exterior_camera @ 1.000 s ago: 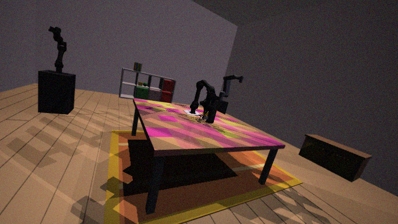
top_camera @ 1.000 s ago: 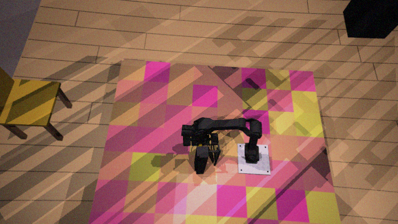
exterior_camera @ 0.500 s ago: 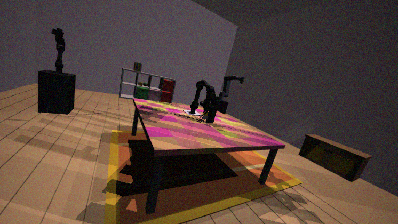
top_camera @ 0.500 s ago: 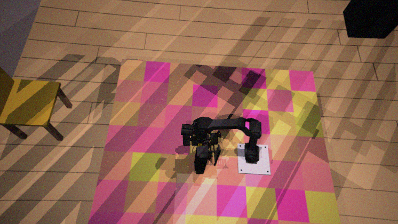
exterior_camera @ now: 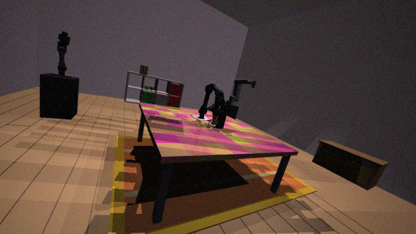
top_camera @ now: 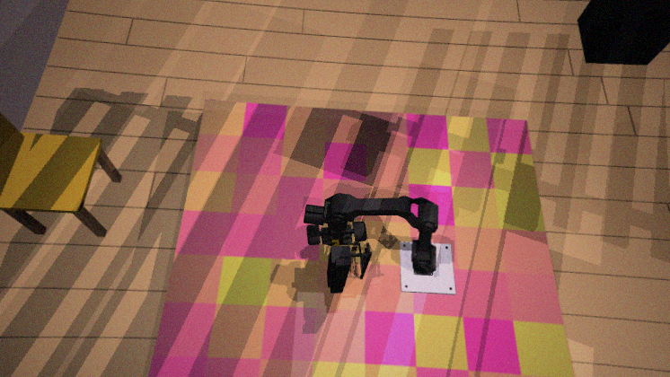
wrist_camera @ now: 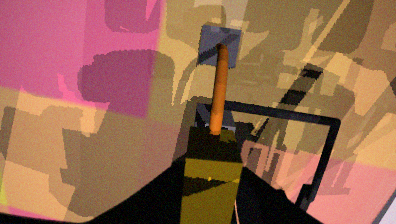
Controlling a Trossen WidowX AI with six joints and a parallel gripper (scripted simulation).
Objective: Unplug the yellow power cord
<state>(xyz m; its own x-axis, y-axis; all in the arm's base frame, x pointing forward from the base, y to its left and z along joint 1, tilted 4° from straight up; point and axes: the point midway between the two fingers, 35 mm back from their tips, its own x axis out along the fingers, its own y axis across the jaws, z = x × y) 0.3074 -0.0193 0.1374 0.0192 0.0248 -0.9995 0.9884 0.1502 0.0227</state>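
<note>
Right now the yellow plug is 1 cm behind my gripper tip and 3 cm to the left of it.
</note>
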